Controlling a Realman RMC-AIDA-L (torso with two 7-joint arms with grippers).
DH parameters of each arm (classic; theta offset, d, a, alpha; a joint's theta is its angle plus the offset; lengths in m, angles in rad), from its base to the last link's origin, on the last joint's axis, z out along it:
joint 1: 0 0.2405 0 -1.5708
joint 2: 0 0 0 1.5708
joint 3: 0 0.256 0 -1.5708
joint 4: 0 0 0 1.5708
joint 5: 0 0.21 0 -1.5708
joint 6: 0 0 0 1.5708
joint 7: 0 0.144 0 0
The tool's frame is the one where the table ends.
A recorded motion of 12 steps. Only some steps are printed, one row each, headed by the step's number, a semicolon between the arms.
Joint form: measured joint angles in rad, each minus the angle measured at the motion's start. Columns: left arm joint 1, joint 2, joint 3, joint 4, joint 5, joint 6, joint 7; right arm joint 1, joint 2, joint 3, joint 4, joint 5, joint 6, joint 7.
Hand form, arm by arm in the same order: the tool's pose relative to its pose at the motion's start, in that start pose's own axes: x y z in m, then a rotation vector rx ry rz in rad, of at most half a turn. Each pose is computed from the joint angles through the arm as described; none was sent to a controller.
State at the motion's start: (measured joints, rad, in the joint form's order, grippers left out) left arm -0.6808 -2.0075 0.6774 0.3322 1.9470 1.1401 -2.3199; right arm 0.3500 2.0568 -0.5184 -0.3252 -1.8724 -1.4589 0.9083
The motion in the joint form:
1: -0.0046 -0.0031 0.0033 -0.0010 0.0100 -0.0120 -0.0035; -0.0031 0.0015 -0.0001 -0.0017 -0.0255 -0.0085 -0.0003
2: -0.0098 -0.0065 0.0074 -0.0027 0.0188 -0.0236 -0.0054; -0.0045 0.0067 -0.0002 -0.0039 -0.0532 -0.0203 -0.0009
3: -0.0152 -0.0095 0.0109 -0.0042 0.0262 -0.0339 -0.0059; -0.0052 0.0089 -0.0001 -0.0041 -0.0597 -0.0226 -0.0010
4: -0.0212 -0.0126 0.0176 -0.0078 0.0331 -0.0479 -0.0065; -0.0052 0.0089 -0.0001 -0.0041 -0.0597 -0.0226 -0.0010
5: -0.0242 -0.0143 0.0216 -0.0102 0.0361 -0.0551 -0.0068; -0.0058 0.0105 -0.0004 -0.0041 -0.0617 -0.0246 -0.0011
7: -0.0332 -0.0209 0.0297 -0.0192 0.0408 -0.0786 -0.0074; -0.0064 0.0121 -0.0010 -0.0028 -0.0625 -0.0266 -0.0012
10: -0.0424 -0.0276 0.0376 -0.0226 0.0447 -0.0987 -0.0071; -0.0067 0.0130 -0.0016 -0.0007 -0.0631 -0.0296 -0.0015
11: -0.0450 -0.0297 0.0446 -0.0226 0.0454 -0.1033 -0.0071; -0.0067 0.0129 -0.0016 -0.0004 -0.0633 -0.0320 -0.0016
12: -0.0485 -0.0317 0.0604 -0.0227 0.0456 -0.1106 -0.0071; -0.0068 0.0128 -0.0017 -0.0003 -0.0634 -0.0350 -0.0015
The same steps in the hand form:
1: -0.0007 -0.0003 0.0023 0.0118 -0.0045 0.0037; 0.0029 0.0038 -0.0006 -0.0207 0.0153 -0.0014
2: -0.0016 -0.0003 0.0050 0.0223 -0.0096 0.0088; 0.0057 0.0091 0.0003 -0.0482 0.0278 -0.0022
3: -0.0022 0.0000 0.0074 0.0308 -0.0139 0.0151; 0.0066 0.0107 0.0007 -0.0545 0.0305 -0.0011
4: -0.0031 0.0000 0.0104 0.0424 -0.0191 0.0218; 0.0066 0.0107 0.0007 -0.0545 0.0305 -0.0011
5: -0.0038 0.0000 0.0119 0.0482 -0.0222 0.0248; 0.0069 0.0118 0.0011 -0.0580 0.0304 0.0001
7: -0.0060 0.0000 0.0170 0.0623 -0.0261 0.0282; 0.0074 0.0130 0.0015 -0.0614 0.0293 0.0026
10: -0.0071 0.0012 0.0217 0.0730 -0.0285 0.0369; 0.0077 0.0142 0.0018 -0.0656 0.0276 0.0050
11: -0.0078 0.0018 0.0233 0.0764 -0.0329 0.0425; 0.0075 0.0145 0.0018 -0.0677 0.0263 0.0052
12: -0.0090 0.0023 0.0254 0.0838 -0.0418 0.0538; 0.0073 0.0149 0.0017 -0.0701 0.0246 0.0055

